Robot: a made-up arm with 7 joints.
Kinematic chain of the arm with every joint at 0, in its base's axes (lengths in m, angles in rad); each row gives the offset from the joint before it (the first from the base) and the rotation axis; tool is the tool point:
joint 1: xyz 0 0 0.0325 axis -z
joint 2: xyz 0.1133 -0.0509 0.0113 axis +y
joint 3: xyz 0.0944 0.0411 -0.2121 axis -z
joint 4: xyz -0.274 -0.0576 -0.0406 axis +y
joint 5: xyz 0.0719 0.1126 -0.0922 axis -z
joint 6: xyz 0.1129 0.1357 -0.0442 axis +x
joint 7: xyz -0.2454 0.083 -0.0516 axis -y
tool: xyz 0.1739 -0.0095 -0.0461
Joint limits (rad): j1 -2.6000..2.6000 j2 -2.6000..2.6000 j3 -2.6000..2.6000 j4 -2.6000..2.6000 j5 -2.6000..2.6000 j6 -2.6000..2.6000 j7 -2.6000..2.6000
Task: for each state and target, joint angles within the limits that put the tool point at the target. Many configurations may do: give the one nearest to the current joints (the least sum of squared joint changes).
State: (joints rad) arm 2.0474 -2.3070 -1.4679 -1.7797 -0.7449 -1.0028 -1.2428
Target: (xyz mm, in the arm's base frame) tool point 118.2 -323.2 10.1
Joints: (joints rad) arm 1.5085 -1.6575 -1.5511 -1.8425 -0.3485 -0.3180 -1.1019
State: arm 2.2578 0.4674 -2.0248 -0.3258 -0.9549 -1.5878 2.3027
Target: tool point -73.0 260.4 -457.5
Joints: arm 2.2667 0.5968 -1.8713 -1.0006 -0.8289 -1.7938 2.0252
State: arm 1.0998 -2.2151 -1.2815 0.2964 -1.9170 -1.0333 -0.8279
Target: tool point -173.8 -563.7 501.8
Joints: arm 1.2621 -2.3775 -1.4115 0.4015 -1.9057 -0.8897 -0.9032
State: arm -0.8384 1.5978 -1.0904 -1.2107 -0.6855 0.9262 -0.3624
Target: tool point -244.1 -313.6 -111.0
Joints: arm -0.8257 0.9663 -1.1049 -1.2535 -1.0046 0.7953 -0.5401
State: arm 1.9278 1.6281 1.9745 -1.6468 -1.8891 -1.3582 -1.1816
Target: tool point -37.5 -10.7 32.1
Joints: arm 1.9422 1.7093 1.8093 -1.6053 -1.9956 -1.0402 -1.3643
